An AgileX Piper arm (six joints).
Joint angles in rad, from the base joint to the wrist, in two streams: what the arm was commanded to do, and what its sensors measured. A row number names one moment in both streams.
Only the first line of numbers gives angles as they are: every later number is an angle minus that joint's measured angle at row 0.
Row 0, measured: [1.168 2.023 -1.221 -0.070 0.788 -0.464]
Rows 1 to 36, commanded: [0.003 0.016 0.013 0.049 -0.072 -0.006]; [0.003 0.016 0.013 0.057 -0.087 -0.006]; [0.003 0.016 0.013 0.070 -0.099 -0.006]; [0.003 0.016 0.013 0.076 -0.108 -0.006]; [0.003 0.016 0.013 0.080 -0.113 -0.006]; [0.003 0.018 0.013 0.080 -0.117 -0.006]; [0.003 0.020 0.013 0.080 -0.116 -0.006]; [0.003 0.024 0.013 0.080 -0.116 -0.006]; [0.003 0.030 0.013 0.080 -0.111 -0.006]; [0.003 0.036 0.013 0.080 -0.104 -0.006]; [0.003 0.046 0.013 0.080 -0.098 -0.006]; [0.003 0.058 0.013 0.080 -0.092 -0.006]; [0.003 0.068 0.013 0.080 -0.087 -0.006]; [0.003 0.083 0.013 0.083 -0.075 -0.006]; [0.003 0.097 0.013 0.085 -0.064 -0.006]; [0.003 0.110 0.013 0.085 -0.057 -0.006]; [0.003 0.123 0.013 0.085 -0.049 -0.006]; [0.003 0.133 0.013 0.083 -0.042 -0.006]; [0.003 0.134 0.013 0.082 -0.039 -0.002]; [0.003 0.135 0.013 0.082 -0.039 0.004]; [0.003 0.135 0.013 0.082 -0.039 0.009]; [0.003 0.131 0.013 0.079 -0.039 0.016]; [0.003 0.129 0.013 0.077 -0.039 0.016]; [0.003 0.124 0.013 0.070 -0.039 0.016]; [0.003 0.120 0.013 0.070 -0.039 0.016]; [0.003 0.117 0.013 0.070 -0.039 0.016]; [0.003 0.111 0.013 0.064 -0.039 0.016]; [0.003 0.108 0.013 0.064 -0.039 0.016]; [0.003 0.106 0.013 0.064 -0.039 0.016]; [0.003 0.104 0.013 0.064 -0.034 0.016]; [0.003 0.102 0.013 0.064 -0.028 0.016]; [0.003 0.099 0.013 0.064 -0.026 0.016]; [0.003 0.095 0.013 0.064 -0.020 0.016]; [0.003 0.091 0.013 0.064 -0.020 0.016]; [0.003 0.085 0.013 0.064 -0.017 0.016]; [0.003 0.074 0.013 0.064 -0.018 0.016]
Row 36, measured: [0.002 0.043 -0.016 0.036 -0.056 0.030]
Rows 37 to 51, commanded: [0.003 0.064 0.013 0.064 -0.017 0.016]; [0.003 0.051 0.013 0.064 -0.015 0.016]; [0.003 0.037 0.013 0.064 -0.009 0.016]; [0.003 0.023 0.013 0.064 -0.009 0.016]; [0.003 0.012 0.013 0.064 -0.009 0.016]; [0.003 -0.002 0.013 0.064 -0.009 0.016]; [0.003 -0.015 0.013 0.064 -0.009 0.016]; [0.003 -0.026 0.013 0.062 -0.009 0.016]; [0.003 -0.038 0.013 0.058 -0.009 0.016]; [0.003 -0.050 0.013 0.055 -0.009 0.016]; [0.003 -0.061 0.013 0.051 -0.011 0.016]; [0.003 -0.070 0.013 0.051 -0.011 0.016]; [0.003 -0.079 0.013 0.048 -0.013 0.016]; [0.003 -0.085 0.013 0.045 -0.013 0.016]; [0.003 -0.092 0.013 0.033 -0.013 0.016]
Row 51, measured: [0.002 -0.053 0.012 0.054 -0.014 0.023]
